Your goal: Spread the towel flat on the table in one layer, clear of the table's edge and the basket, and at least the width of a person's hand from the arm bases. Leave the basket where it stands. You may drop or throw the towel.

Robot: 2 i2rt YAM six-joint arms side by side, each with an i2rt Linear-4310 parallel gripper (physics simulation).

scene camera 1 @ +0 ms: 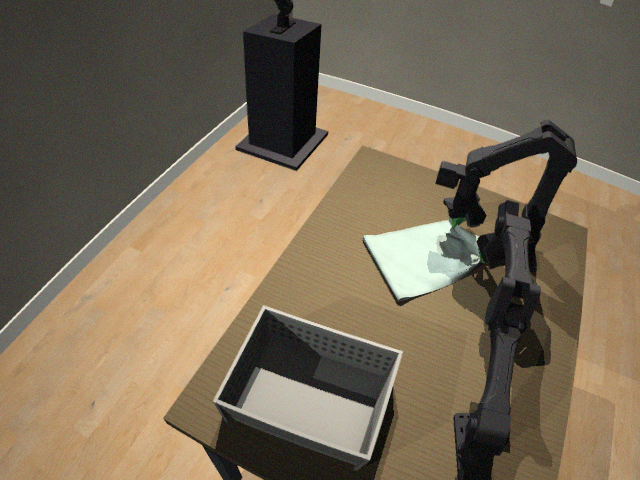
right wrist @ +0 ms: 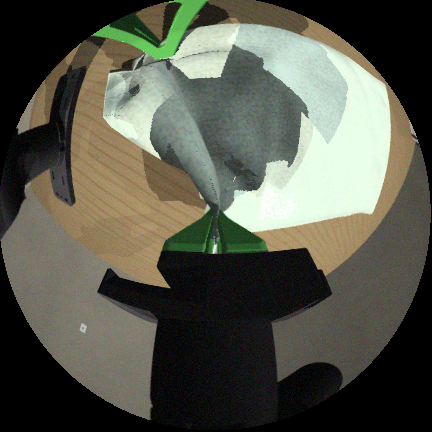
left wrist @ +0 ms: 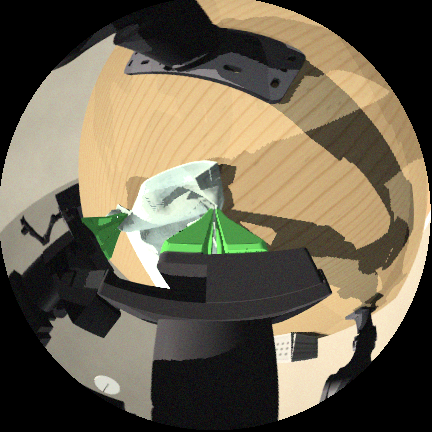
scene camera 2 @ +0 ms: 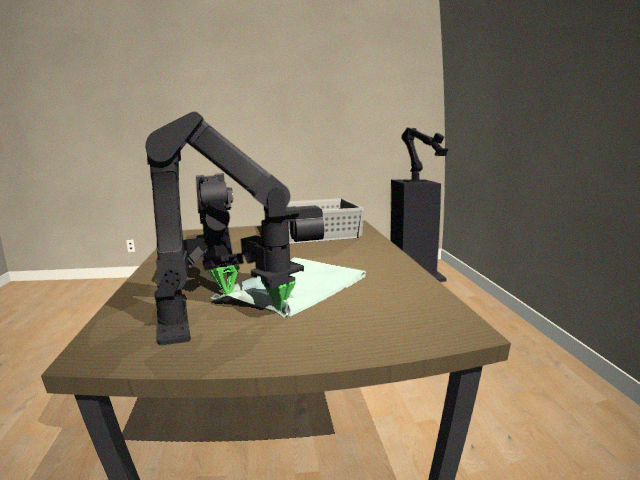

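Observation:
The pale mint towel lies on the table, smooth at its far part and creased between my grippers. My left gripper is shut on the towel near one corner, low over the table, with the cloth bunched at its fingertips. My right gripper is shut on another corner, and a fold runs from its tips towards the left gripper. Whether the towel lies in one layer I cannot tell.
The grey basket stands on the table, apart from the towel. The right arm's base stands near the table's left side in scene camera 2. A black pedestal with another arm stands beyond the table.

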